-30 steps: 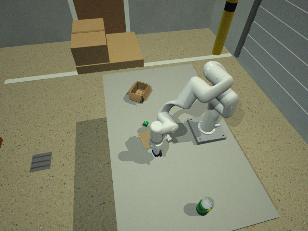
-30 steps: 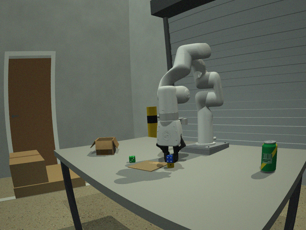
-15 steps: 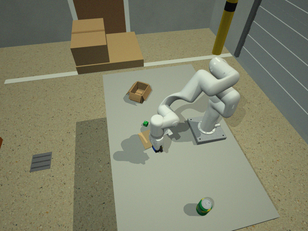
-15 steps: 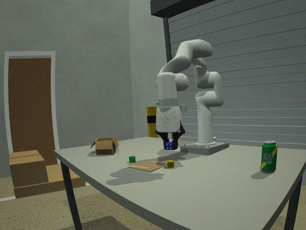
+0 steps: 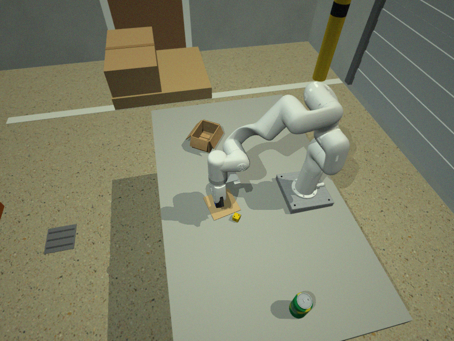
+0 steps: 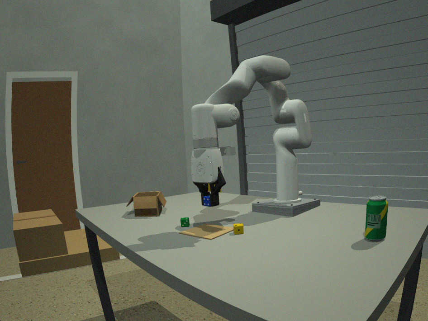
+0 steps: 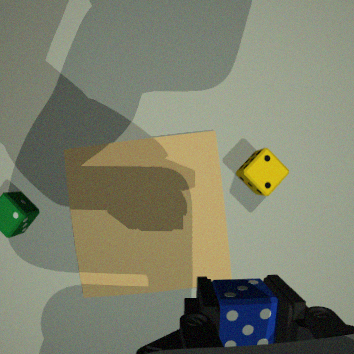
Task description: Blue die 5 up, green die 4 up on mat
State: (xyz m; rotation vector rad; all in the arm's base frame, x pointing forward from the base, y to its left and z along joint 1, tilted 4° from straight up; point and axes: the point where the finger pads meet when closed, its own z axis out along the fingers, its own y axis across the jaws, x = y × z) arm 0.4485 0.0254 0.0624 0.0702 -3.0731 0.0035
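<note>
My hand is 120 mm above the cardboard mat, 60 mm to the left of it and 30 mm past it. The rest, counted from my hand: green die (180 mm to the right, 110 mm below, 30 mm behind); then yellow die (110 mm below, 80 mm behind, 40 mm to the left); then blue die (10 mm below).
</note>
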